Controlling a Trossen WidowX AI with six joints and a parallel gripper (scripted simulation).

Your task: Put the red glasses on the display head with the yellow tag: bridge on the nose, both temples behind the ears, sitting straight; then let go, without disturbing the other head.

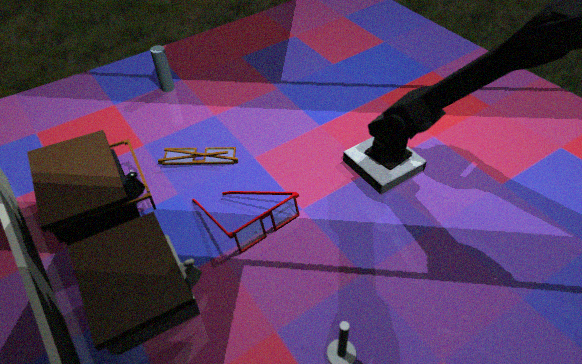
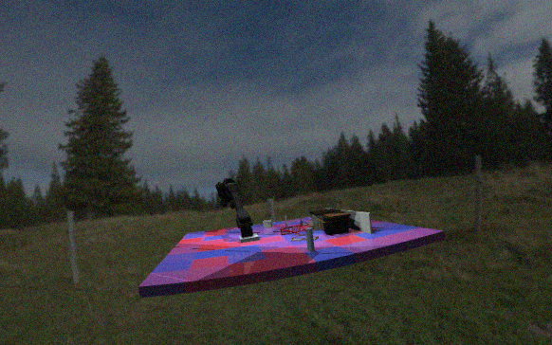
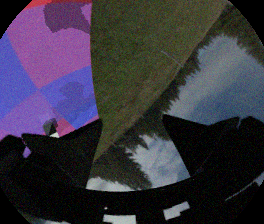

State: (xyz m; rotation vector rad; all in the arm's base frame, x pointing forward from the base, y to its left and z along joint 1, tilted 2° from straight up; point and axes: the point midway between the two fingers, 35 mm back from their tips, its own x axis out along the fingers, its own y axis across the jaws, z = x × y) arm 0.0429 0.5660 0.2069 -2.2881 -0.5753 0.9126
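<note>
Now: the white post 27 cm ahead of my gripper tip, 38 cm to the right of it and 19 cm below it. From my gripper tip the other things lie so: pale wall panel (53 cm ahead, 74 cm to the right, 16 cm below).
</note>
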